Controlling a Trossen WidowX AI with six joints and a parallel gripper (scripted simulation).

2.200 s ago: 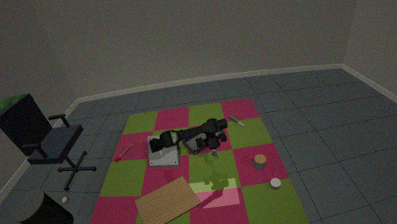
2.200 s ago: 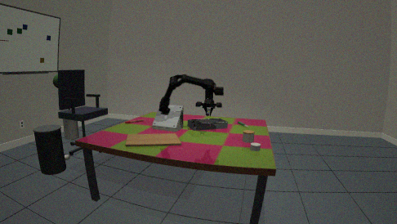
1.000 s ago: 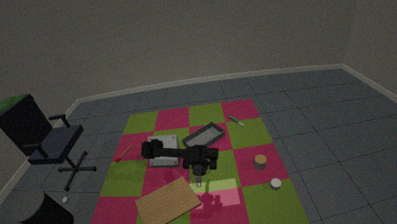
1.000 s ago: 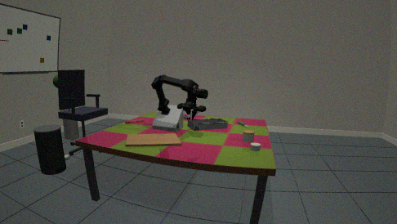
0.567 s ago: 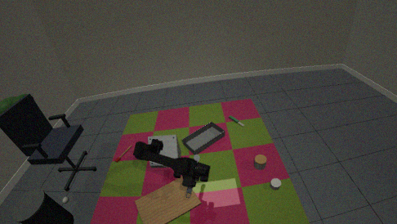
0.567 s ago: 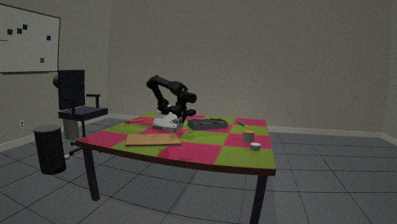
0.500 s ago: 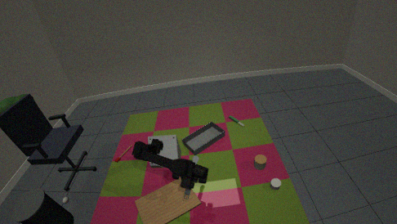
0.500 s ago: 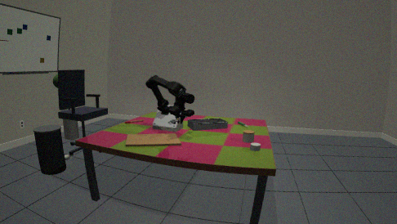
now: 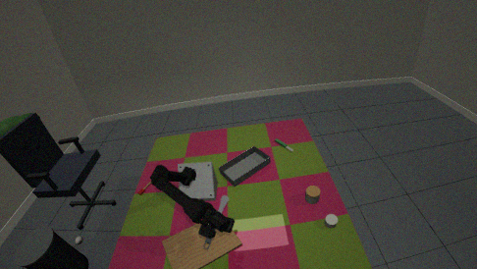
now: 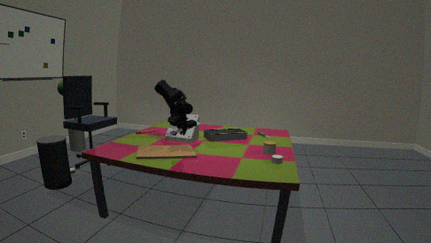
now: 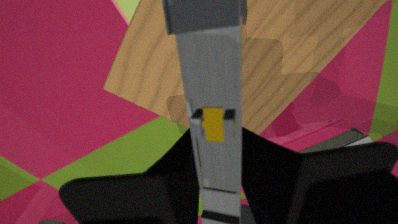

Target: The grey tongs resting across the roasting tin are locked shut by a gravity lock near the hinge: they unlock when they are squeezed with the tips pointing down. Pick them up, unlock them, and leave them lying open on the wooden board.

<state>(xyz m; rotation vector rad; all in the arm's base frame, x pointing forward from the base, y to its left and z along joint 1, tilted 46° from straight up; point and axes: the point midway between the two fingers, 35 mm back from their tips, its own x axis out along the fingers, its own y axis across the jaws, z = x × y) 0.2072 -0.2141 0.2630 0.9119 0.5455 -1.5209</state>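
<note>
Right now my gripper tip is 11 cm above the wooden board, 10 cm past it and 4 cm to the left of it. The rest, counted from my gripper tip: roasting tin 51 cm to the left, 10 cm ahead, 9 cm below; then cork-lidded jar 49 cm ahead, 24 cm to the left, 8 cm below; then yellow lock piece 3 cm to the right, 3 cm above.
</note>
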